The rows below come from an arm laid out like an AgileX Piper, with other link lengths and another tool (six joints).
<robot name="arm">
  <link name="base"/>
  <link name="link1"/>
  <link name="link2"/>
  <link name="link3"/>
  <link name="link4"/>
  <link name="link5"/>
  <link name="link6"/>
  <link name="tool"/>
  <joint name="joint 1" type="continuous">
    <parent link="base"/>
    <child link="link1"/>
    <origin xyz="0 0 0.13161"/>
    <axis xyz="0 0 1"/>
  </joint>
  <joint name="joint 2" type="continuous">
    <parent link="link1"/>
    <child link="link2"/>
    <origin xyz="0 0 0"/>
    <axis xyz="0 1 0"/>
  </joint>
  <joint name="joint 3" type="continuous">
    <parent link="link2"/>
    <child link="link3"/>
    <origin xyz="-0.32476 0 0.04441"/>
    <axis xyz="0 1 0"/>
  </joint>
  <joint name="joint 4" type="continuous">
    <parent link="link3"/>
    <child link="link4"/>
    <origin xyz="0.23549 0 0.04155"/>
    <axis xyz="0.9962 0 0.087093"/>
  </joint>
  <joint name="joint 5" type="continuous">
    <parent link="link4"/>
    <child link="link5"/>
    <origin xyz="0 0 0"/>
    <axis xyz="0 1 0"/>
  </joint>
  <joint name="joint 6" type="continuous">
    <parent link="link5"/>
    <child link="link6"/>
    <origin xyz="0.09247 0 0.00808"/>
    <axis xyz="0.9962 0 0.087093"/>
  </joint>
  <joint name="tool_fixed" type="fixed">
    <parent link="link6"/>
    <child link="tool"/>
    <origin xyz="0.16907 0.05 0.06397" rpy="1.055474 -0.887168 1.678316"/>
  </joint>
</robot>
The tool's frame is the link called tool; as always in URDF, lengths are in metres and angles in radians. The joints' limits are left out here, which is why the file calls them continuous.
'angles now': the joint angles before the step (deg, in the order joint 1, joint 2, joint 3, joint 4, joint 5, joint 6). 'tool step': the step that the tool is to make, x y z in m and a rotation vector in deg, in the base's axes. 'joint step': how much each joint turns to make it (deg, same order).
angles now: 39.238, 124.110, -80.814, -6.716, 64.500, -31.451
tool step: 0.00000, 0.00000, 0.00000, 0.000, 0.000, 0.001
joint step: 0.000, 0.000, 0.000, 0.000, 0.000, -0.001
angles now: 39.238, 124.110, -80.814, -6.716, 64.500, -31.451
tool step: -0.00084, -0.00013, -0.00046, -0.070, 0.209, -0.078
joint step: 0.000, 0.093, 0.002, 0.110, 0.112, 0.000
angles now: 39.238, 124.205, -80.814, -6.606, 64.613, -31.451
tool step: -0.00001, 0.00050, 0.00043, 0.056, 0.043, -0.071
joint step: 0.000, 0.000, -0.108, 0.100, 0.107, 0.000
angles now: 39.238, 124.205, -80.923, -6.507, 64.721, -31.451
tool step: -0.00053, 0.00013, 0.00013, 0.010, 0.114, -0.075
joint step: 0.000, 0.000, -0.001, 0.109, 0.083, 0.000
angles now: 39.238, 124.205, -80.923, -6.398, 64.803, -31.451
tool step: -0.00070, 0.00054, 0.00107, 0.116, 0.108, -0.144
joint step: 0.000, -0.130, 0.001, 0.213, 0.140, 0.000
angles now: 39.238, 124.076, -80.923, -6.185, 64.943, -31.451
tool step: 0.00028, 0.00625, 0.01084, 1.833, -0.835, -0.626
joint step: 0.000, -1.809, 0.457, 1.089, -0.457, -0.001
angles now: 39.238, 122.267, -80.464, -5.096, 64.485, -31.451
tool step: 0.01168, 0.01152, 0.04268, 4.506, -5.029, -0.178
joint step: 0.000, -6.253, -0.231, 0.356, -0.262, 0.000
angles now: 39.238, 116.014, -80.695, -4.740, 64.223, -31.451
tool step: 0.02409, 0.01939, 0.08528, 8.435, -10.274, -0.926
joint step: 0.001, -10.011, -3.213, 0.000, -0.001, 0.928
